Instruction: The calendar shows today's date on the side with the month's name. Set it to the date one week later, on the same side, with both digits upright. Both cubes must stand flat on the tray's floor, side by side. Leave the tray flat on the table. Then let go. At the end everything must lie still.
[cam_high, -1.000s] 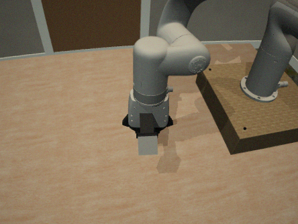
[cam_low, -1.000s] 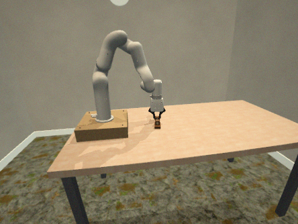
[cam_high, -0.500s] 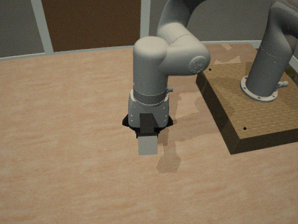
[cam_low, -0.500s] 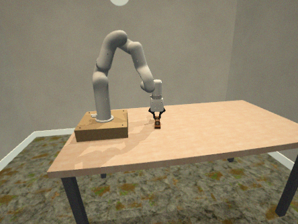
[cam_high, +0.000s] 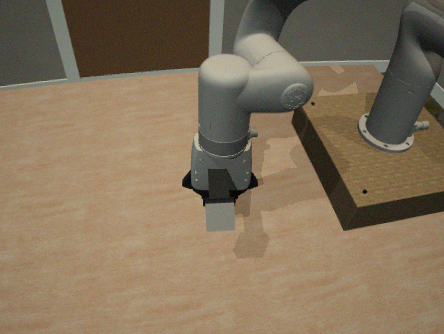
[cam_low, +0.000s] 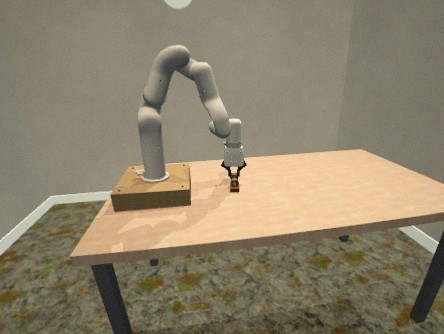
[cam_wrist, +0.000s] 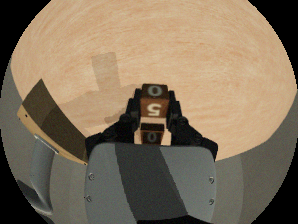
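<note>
The cube is 90 mm to the right of my hand and 10 mm behind it. Also, from my hand: brown tray: 110 mm to the right, 20 mm below, 10 mm behind.
</note>
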